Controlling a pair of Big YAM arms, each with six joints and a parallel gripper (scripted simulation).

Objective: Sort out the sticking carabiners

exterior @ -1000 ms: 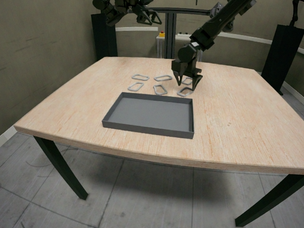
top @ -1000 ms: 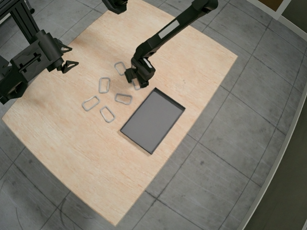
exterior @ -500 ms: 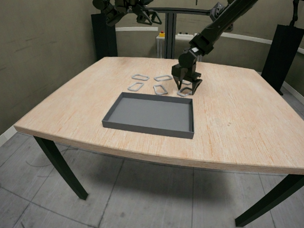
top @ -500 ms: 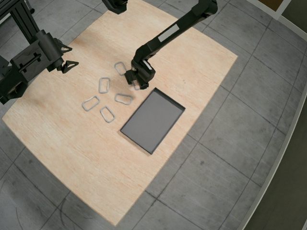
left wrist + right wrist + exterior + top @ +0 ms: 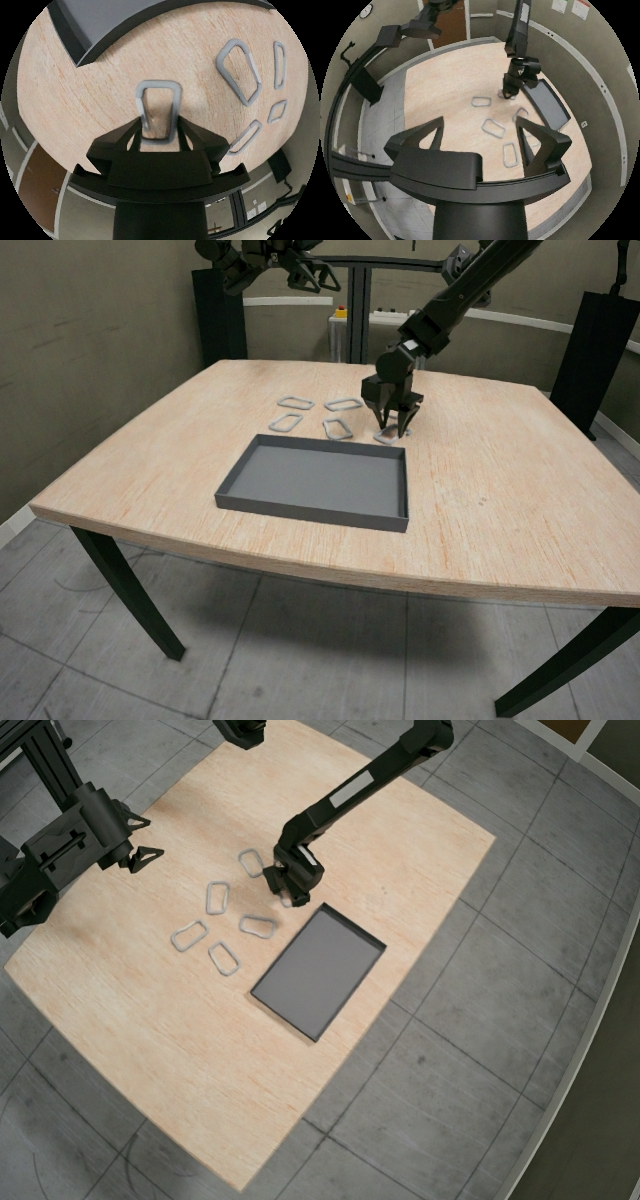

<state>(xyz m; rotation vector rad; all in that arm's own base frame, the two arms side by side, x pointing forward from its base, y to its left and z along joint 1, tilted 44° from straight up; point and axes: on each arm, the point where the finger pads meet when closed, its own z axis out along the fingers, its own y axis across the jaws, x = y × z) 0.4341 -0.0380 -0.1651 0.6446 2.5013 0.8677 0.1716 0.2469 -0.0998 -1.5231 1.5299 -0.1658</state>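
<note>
The grey tray is 22 cm ahead of my left hand and 10 cm to the right of it.
</note>
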